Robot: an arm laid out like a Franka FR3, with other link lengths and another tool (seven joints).
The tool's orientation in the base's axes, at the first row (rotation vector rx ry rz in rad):
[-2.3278, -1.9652, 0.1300]
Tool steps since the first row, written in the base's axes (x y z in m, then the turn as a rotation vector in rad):
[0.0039, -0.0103, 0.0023, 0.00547, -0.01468, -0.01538]
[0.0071, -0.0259, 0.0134, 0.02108, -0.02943, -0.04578]
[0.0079, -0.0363, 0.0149, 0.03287, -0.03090, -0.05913]
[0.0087, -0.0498, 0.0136, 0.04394, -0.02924, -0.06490]
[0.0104, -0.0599, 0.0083, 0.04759, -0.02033, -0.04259]
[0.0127, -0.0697, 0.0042, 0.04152, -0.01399, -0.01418]
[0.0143, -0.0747, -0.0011, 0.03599, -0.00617, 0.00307]
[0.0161, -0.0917, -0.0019, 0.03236, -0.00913, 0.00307]
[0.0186, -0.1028, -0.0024, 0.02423, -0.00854, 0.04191]
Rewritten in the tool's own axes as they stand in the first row. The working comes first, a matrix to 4 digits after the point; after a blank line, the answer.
The tool's axes in the first row as the columns of a matrix, in the base's axes (used below as rounded here):
[0.1674, 0.9780, -0.1244]
[0.9859, -0.1667, 0.0156]
[-0.0055, -0.1253, -0.9921]

[-0.0095, 0.0052, -0.0029, -0.01347, 0.00972, 0.01435]
[-0.0244, 0.0096, -0.0146, -0.02523, 0.03126, 0.04234]
[-0.0345, 0.0119, -0.0163, -0.02464, 0.04471, 0.05409]
[-0.0477, 0.0151, -0.0154, -0.02112, 0.05598, 0.05847]
[-0.0574, 0.0191, -0.0105, -0.01184, 0.05527, 0.03602]
[-0.0666, 0.0235, -0.0068, -0.00676, 0.04472, 0.00868]
[-0.0712, 0.0266, -0.0019, -0.00008, 0.03584, -0.00762]
[-0.0877, 0.0313, -0.0015, -0.00360, 0.03279, -0.00721]
[-0.0982, 0.0356, -0.0015, -0.00459, 0.01987, -0.04473]

